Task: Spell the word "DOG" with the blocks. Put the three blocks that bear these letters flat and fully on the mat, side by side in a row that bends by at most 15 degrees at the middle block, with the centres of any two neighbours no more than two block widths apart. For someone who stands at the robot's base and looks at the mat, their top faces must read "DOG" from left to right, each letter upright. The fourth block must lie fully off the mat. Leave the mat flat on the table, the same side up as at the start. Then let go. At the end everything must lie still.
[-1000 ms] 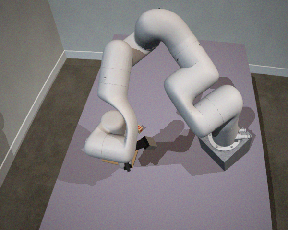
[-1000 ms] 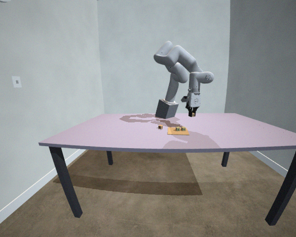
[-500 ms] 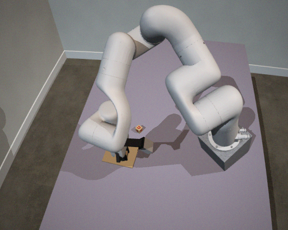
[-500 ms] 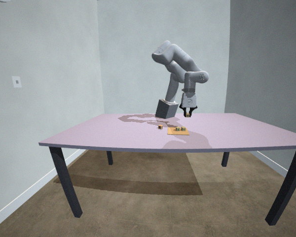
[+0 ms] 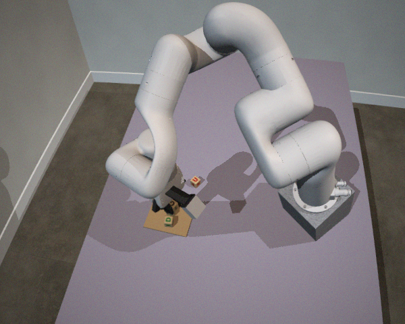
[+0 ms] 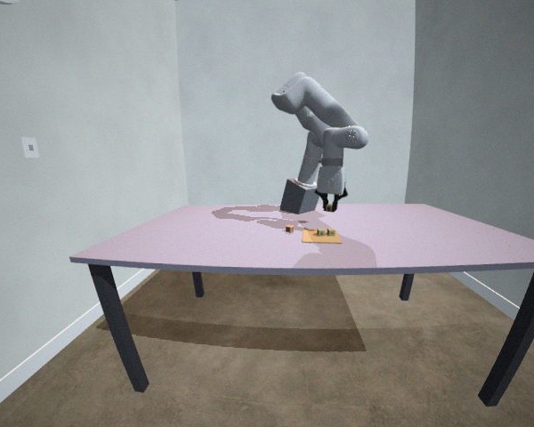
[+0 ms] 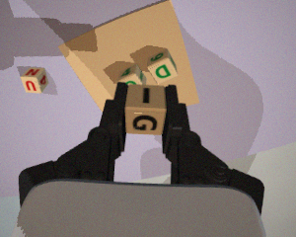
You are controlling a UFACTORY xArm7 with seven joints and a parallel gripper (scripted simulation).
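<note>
The O block is 100 mm below my hand, 30 mm to the right of it and 20 mm ahead of it. Round my hand: G block: 10 mm below; then mat: 120 mm below, 30 mm to the right, 20 mm ahead; then D block: 100 mm below, 20 mm ahead, 10 mm to the left.
</note>
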